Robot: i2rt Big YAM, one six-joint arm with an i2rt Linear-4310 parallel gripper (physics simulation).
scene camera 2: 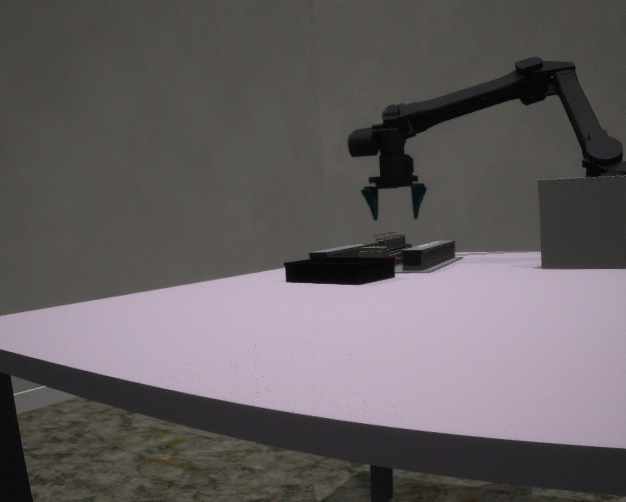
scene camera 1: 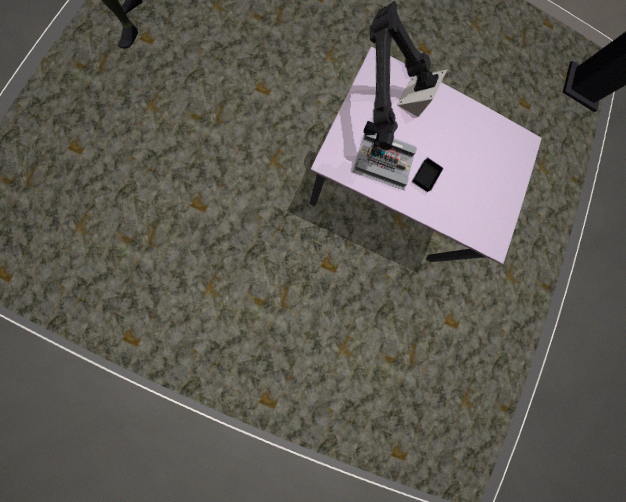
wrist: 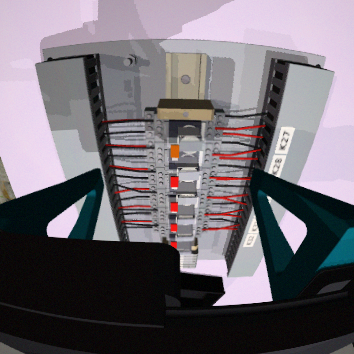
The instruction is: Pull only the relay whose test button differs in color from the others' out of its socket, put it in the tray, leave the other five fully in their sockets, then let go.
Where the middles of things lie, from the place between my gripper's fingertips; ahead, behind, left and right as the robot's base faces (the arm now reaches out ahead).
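Grey panel [wrist: 236, 74]: 10 cm below my hand, 8 cm to the left of it, 2 cm behind it. Tan end bracket [wrist: 167, 108]: 7 cm below my hand and 2 cm to the right of it.
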